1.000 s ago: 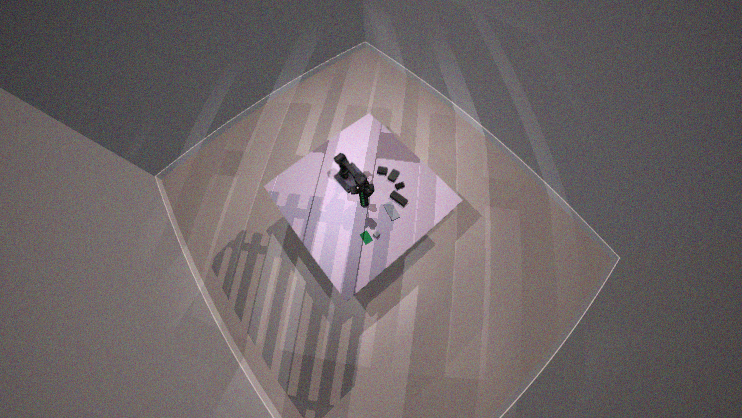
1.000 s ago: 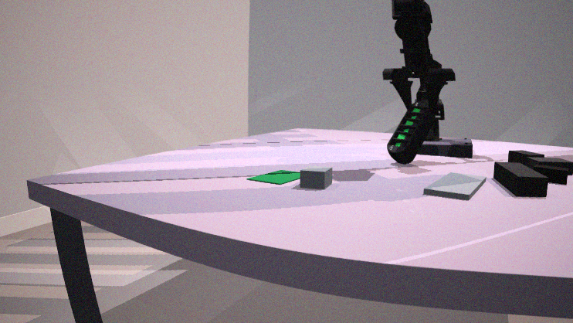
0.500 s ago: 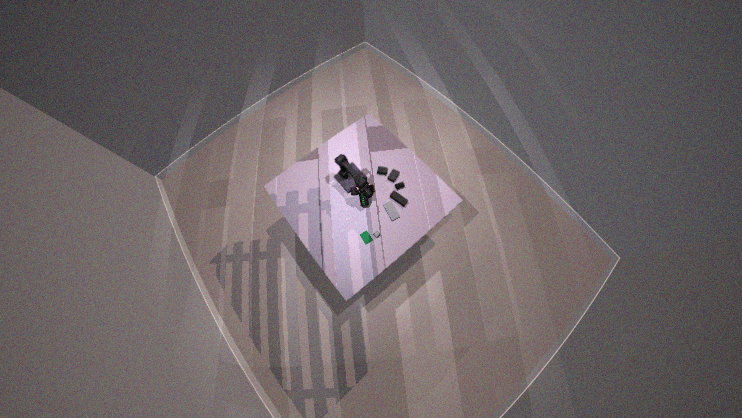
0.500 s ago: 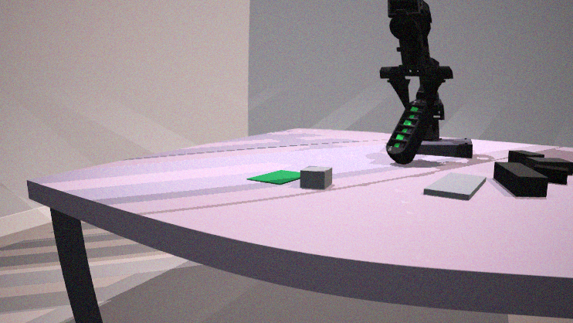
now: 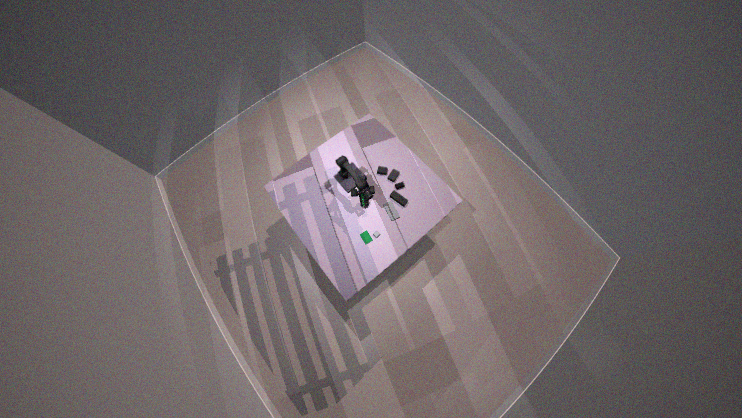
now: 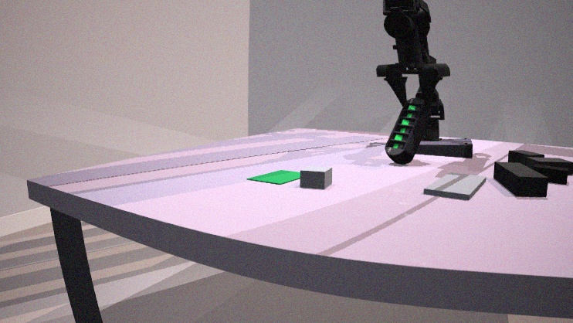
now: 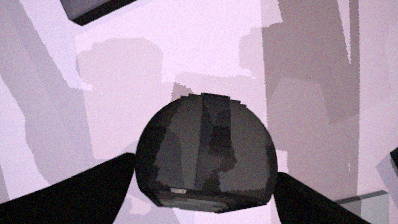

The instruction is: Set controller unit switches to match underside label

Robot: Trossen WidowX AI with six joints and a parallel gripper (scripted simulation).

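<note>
Now: gripper tip 32 cm short of the grey cube, 11 cm above it and 7 cm to the left of it. The rest, counted from my gripper tip: flat green plate (30 cm ahead, 16 cm to the right, 12 cm below); then light grey slab (21 cm ahead, 14 cm to the left, 12 cm below).
</note>
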